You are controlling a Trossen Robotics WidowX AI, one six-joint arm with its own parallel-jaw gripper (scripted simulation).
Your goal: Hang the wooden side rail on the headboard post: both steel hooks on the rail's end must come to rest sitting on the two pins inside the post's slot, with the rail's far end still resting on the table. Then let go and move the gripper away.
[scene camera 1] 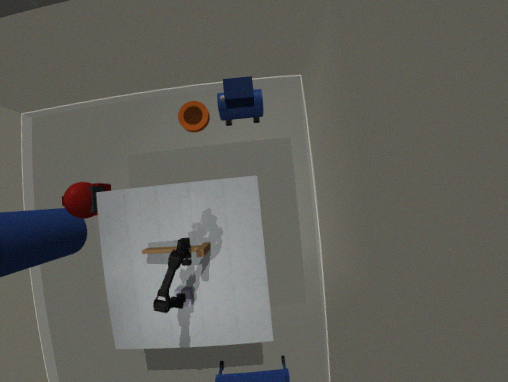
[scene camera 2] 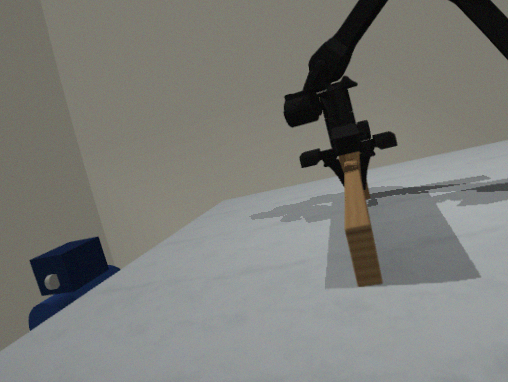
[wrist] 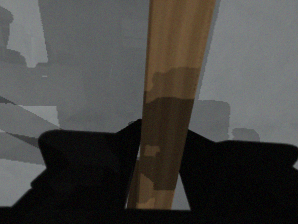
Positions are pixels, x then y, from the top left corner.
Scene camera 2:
gripper: 356,191
wooden side rail: 358,230
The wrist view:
gripper: 155,123
wooden side rail: 176,44
